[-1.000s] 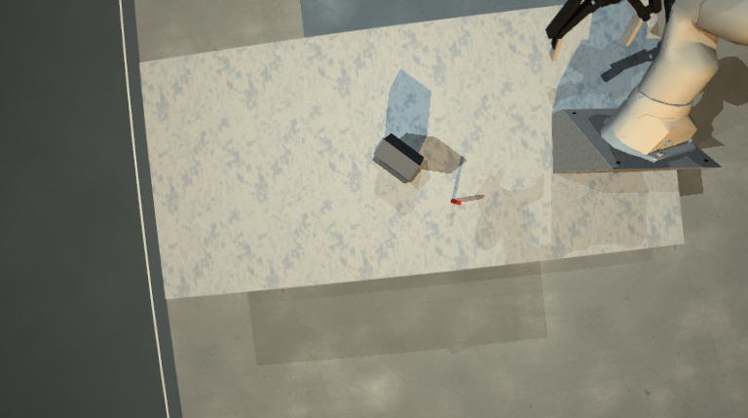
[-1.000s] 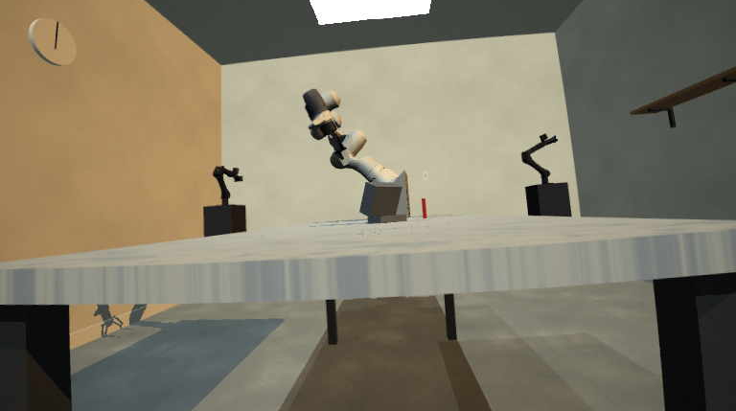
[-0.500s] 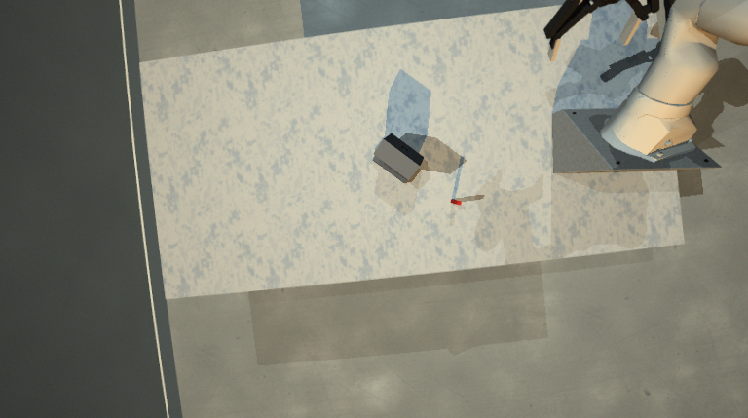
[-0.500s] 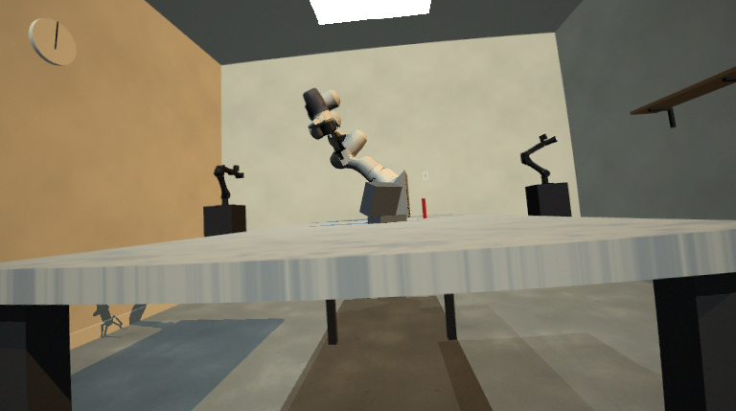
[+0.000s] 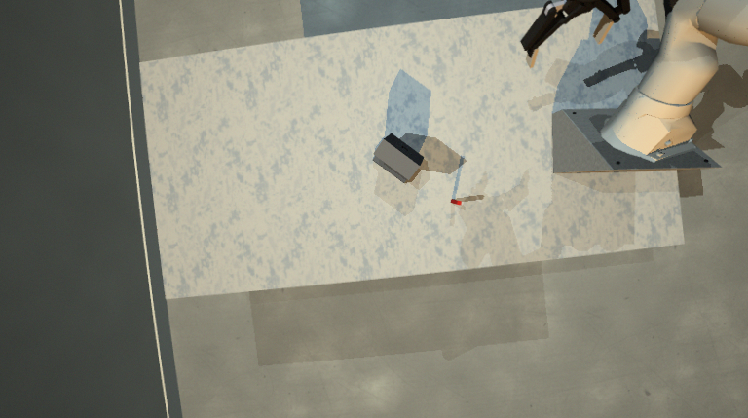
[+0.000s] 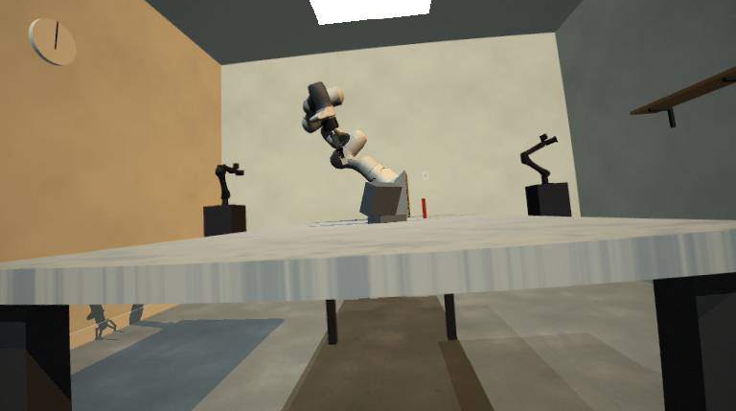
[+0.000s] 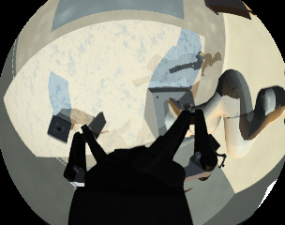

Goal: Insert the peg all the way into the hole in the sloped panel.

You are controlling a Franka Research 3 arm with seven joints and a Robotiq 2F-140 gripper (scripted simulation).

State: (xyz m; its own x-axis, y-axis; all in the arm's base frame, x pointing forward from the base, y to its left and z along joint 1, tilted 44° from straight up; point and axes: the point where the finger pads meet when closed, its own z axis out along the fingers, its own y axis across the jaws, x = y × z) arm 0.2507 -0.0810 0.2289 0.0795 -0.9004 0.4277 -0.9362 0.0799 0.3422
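My hand is 22 cm short of the red peg, 35 cm to the right of it and 26 cm above it.
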